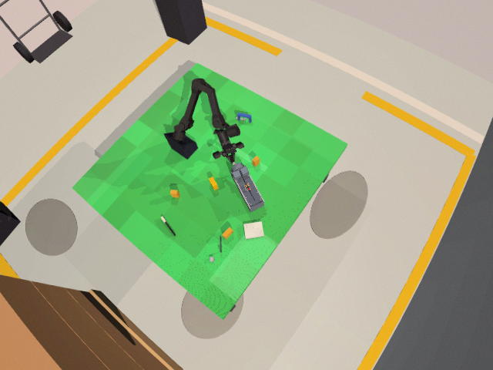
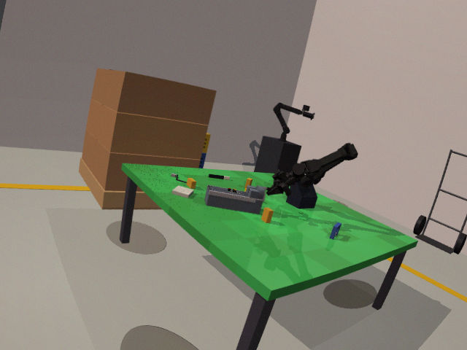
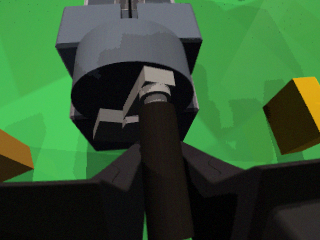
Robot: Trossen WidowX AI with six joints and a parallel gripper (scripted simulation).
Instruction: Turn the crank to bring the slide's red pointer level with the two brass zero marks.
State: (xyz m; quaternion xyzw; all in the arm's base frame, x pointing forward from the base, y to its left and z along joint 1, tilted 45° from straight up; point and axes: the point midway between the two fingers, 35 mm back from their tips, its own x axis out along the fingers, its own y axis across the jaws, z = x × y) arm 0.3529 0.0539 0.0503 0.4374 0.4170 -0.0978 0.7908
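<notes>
Now: gripper tip 10 mm past the dark handle, 10 mm to the right of it and 30 mm below it. Round my gripper tip: blue bracket: 170 mm behind, 340 mm to the left, 60 mm below; red pointer: 170 mm ahead, 90 mm to the right, 10 mm below; white pad: 310 mm ahead, 260 mm to the right, 80 mm below.
</notes>
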